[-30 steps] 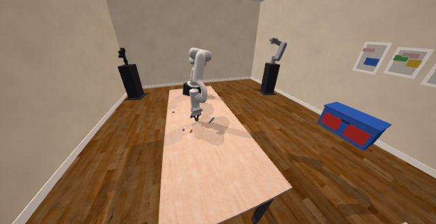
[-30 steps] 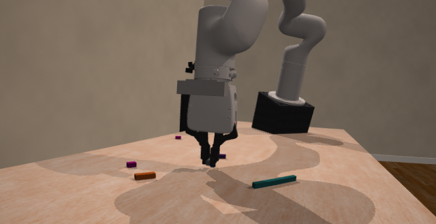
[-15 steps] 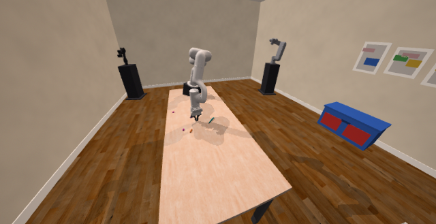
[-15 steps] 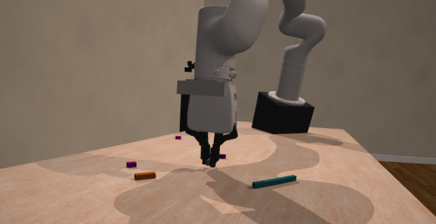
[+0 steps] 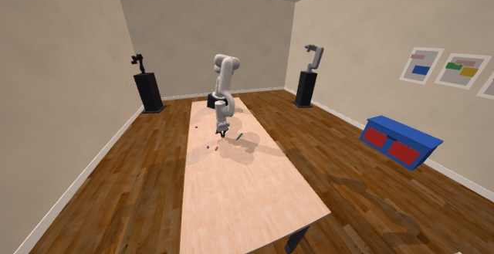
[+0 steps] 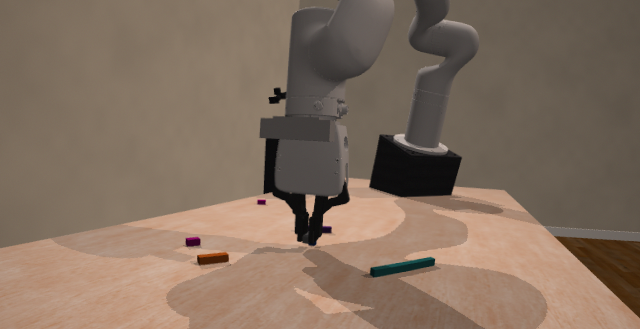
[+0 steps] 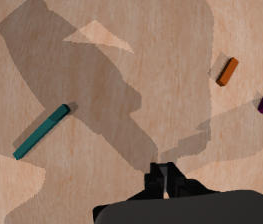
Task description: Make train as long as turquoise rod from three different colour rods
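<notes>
My hand is 2 cm above the grey rod. The rest, counted from my hand: orange rod 14 cm ahead, 4 cm to the right, 3 cm below; purple rod 9 cm behind, 5 cm to the right, 3 cm below; blue rod 3 cm below, 2 cm behind, 1 cm to the right.
</notes>
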